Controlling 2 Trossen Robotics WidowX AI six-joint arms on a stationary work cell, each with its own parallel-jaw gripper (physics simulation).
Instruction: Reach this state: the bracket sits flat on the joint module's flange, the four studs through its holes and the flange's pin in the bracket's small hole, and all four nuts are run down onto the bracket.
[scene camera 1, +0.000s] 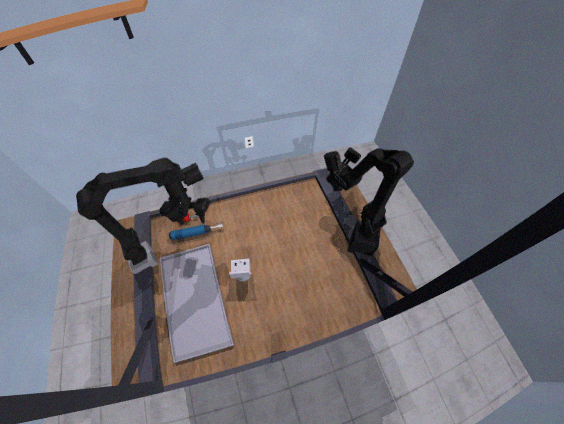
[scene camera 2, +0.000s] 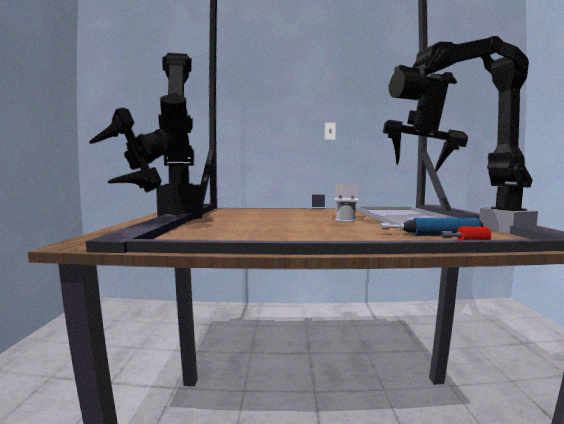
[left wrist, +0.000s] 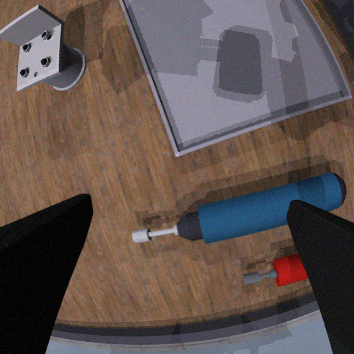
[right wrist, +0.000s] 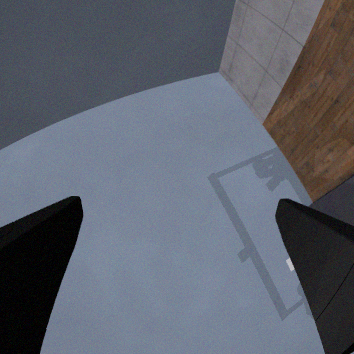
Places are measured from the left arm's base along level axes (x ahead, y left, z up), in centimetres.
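Pixels of known places: left gripper, fingertip midpoint: (scene camera 1: 193, 223) (scene camera 2: 416, 167) (left wrist: 193, 208); right gripper, fingertip midpoint: (scene camera 1: 346, 161) (scene camera 2: 98, 162) (right wrist: 181, 208); left arm's base, origin of the base link: (scene camera 1: 138, 255) (scene camera 2: 508, 209); right arm's base, origin of the base link: (scene camera 1: 368, 233) (scene camera 2: 178, 184).
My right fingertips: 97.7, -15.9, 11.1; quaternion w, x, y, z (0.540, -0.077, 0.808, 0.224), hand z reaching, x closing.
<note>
Ahead of a thing's pixels: the offset from my right fingertips to its top centre, as dx, dy, dz. "*": to the spot under its first point.
The grey bracket (scene camera 1: 240, 264) (scene camera 2: 346, 192) (left wrist: 29, 27) lies with its holed plate on top of the joint module {-64.1, -12.7, -9.1} (scene camera 1: 243, 277) (scene camera 2: 345, 213) (left wrist: 71, 70); its other plate stands up. In the left wrist view, several dark nuts {-66.5, -13.4, -8.9} (left wrist: 46, 35) show on studs through the plate, beside a small dark hole {* -62.7, -10.6, -10.1} (left wrist: 35, 74); how far down the nuts sit and whether the pin fills the hole, I cannot tell. My left gripper (scene camera 1: 191, 220) (scene camera 2: 417, 166) (left wrist: 193, 208) is open and empty, above the blue driver {* -75.2, +15.3, -12.8} (scene camera 1: 187, 232) (scene camera 2: 445, 226) (left wrist: 250, 215). My right gripper (scene camera 2: 100, 162) (right wrist: 181, 208) is open and empty, raised away from the module.
A red tool {-72.4, +24.1, -13.1} (scene camera 1: 186, 218) (scene camera 2: 474, 233) (left wrist: 290, 270) lies beside the blue driver, partly behind a left finger in the left wrist view. A shallow grey tray {-85.7, -11.0, -14.9} (scene camera 1: 202, 330) (scene camera 2: 395, 214) (left wrist: 172, 87) lies between the left arm's base and the module. Dark frame rails edge the table.
</note>
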